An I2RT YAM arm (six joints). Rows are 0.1 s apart.
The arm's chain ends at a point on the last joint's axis. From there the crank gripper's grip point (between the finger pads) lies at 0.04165 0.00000 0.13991 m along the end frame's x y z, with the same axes.
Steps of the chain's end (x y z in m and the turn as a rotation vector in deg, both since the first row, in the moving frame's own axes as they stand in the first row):
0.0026 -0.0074 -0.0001 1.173 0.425 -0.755
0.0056 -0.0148 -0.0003 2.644 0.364 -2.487
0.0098 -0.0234 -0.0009 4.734 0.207 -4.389
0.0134 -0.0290 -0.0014 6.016 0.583 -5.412
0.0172 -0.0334 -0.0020 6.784 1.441 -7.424
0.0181 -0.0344 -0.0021 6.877 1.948 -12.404
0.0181 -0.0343 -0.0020 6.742 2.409 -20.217
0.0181 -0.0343 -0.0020 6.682 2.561 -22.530
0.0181 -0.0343 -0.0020 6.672 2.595 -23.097
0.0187 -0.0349 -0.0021 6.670 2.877 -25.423
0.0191 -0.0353 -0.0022 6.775 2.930 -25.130
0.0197 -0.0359 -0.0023 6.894 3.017 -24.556
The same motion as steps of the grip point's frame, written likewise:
0.0036 -0.0108 -0.0004 1.173 0.425 -0.755
0.0063 -0.0231 -0.0008 2.644 0.364 -2.487
0.0097 -0.0381 -0.0017 4.734 0.207 -4.389
0.0139 -0.0476 -0.0028 6.016 0.583 -5.412
0.0193 -0.0554 -0.0044 6.784 1.441 -7.424
0.0200 -0.0604 -0.0051 6.877 1.948 -12.404
0.0184 -0.0657 -0.0056 6.742 2.409 -20.217
0.0178 -0.0672 -0.0058 6.682 2.561 -22.530
0.0176 -0.0676 -0.0059 6.672 2.595 -23.097
0.0178 -0.0699 -0.0063 6.670 2.877 -25.423
0.0185 -0.0703 -0.0065 6.775 2.930 -25.130
0.0195 -0.0709 -0.0067 6.894 3.017 -24.556

